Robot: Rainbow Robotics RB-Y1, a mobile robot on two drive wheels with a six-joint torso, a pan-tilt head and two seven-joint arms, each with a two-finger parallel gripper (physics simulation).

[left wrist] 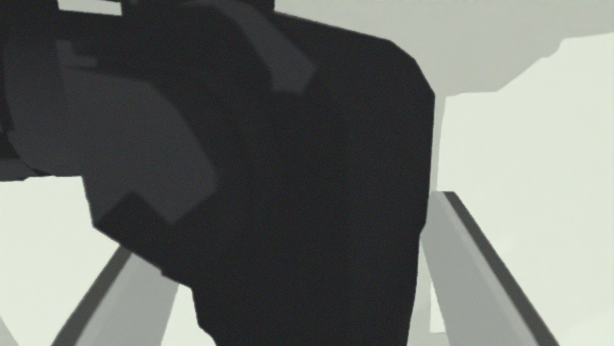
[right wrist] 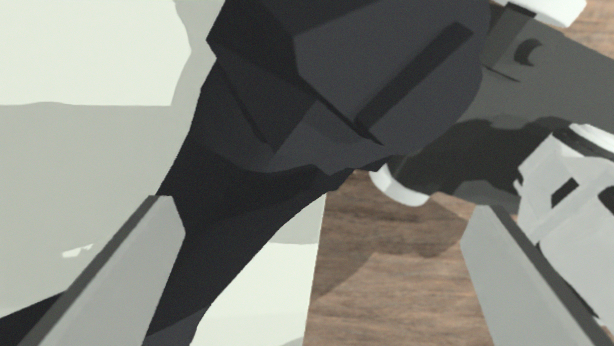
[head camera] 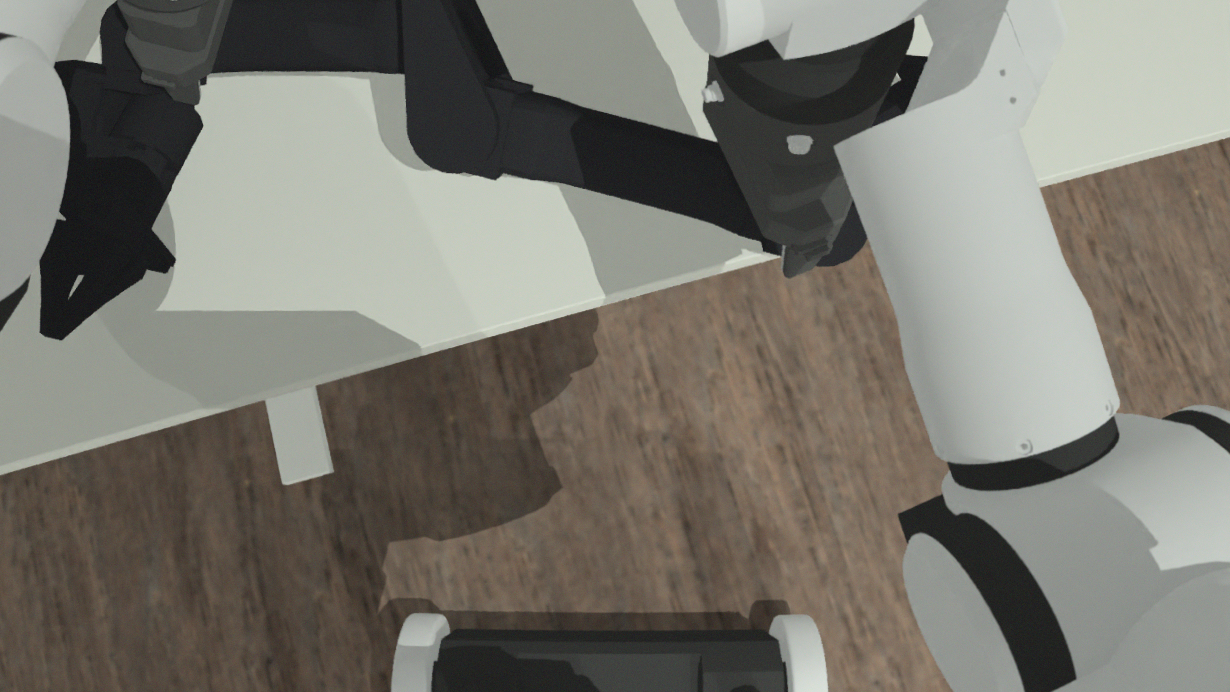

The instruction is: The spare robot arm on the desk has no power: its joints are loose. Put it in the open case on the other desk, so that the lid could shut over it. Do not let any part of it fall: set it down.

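Where they show: left gripper, fingertip midpoint: [left wrist: 309, 206] [head camera: 202, 44]; right gripper, fingertip midpoint: [right wrist: 319, 219] [head camera: 762, 197]; robot's base, link origin: [head camera: 609, 674].
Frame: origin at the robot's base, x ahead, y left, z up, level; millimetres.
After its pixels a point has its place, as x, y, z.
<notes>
The spare robot arm [head camera: 636, 167] [left wrist: 300, 175] [right wrist: 225, 200] is black and jointed, and stretches bent across the upper part of the head view. Its small jaws hang at the left over the desk. Its rounded joint at the right reaches past the desk's front edge. My left gripper [head camera: 180, 90] [left wrist: 309, 206] @[588, 318, 779] is shut on the spare arm near the jaw end. My right gripper [head camera: 805, 258] [right wrist: 319, 219] @[446, -100, 812] is open, with its fingers spread around the arm near the rounded joint; contact cannot be told. The open case does not show.
The pale desk [head camera: 301, 215] @[468, 245, 721] [left wrist: 525, 150] @[709, 303, 721] [right wrist: 75, 150] @[579, -18, 721] has a slanting front edge, with a desk leg [head camera: 299, 438] below it. Brown wooden floor [head camera: 731, 430] @[379, -193, 1] [right wrist: 390, 305] @[-422, 1020, 1] lies in front. My dark base [head camera: 610, 662] @[50, -1, 191] with white sides is at the bottom of the head view.
</notes>
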